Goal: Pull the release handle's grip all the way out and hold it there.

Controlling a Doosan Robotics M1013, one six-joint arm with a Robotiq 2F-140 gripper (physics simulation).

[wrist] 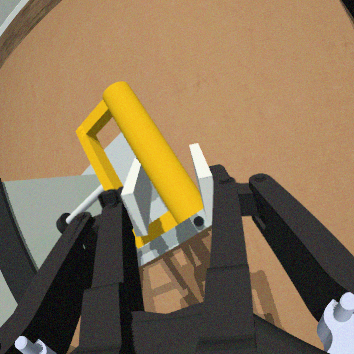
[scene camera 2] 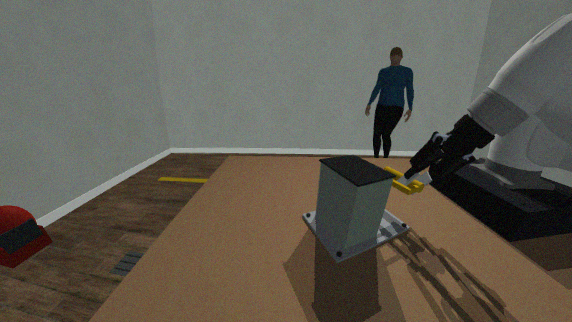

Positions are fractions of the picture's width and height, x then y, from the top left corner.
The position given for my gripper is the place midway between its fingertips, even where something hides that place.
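Grey base plate (scene camera 2: 0.68,0.70) (wrist: 0.55,0.63) visible to me, as is my gripper (scene camera 2: 0.71,0.59) (wrist: 0.48,0.47).
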